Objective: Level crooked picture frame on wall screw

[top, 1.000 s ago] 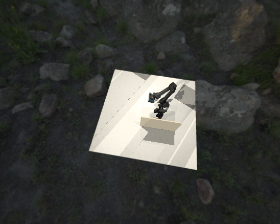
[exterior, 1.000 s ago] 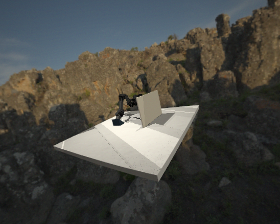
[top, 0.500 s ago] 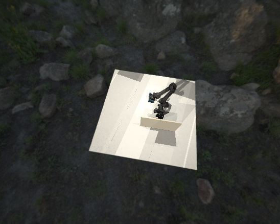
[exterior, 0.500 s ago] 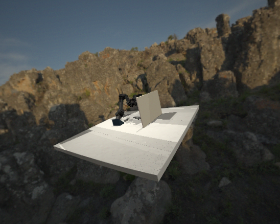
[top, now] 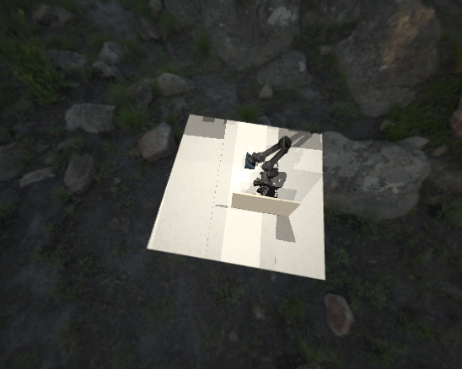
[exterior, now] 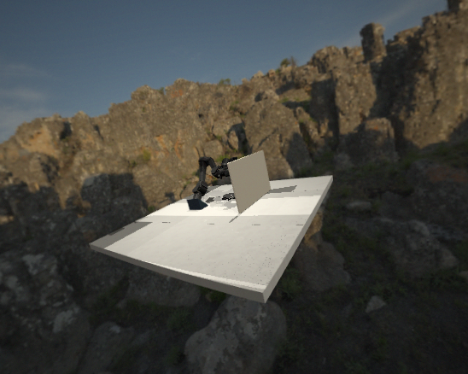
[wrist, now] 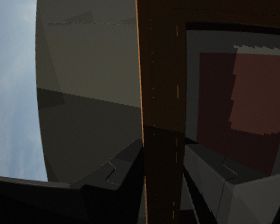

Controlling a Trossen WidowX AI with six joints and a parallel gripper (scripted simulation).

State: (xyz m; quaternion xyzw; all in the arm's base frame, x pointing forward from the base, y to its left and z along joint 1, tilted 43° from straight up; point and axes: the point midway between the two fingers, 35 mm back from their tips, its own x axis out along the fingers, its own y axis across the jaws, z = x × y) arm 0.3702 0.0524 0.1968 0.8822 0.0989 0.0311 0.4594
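Right now my gripper tip is 5 cm above the brown wooden picture frame, 1 cm to the left of it and 1 cm short of it. Also, from my gripper tip: wall panel (7 cm below, 2 cm to the left, 2 cm ahead).
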